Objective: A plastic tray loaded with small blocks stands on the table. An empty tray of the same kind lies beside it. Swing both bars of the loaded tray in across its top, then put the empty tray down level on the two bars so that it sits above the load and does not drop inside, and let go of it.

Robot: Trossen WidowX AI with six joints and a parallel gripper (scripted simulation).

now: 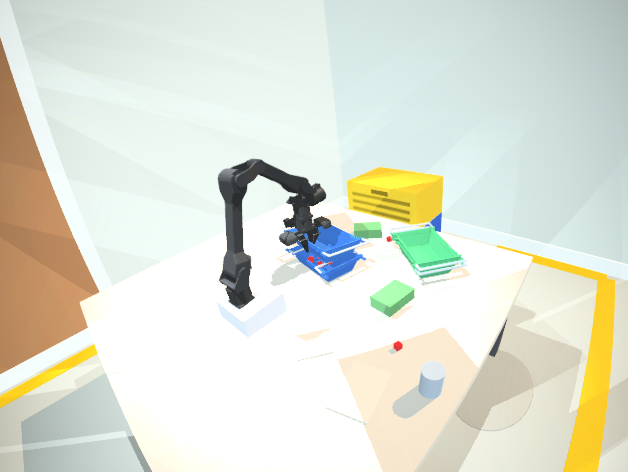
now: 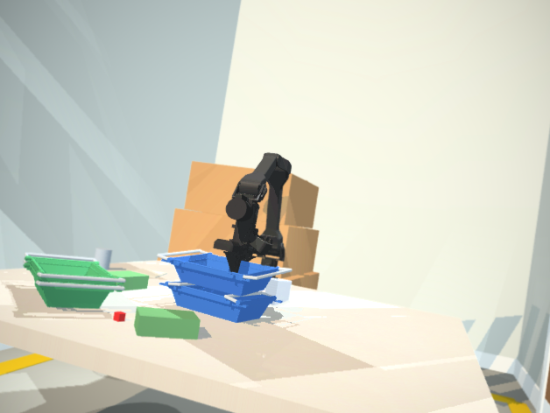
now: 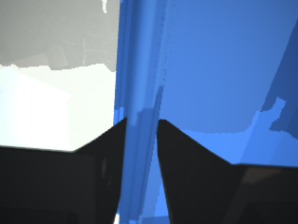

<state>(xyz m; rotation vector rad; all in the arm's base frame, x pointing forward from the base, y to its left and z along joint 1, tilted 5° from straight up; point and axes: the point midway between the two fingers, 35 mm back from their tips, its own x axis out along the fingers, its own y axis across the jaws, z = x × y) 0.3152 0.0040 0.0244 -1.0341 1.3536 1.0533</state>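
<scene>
Right now my gripper tip is 6 cm short of the blue tray, 1 cm to the left of it and 3 cm below it. Round my gripper tip: pale cylinder (23 cm behind, 58 cm to the right, 5 cm below).
</scene>
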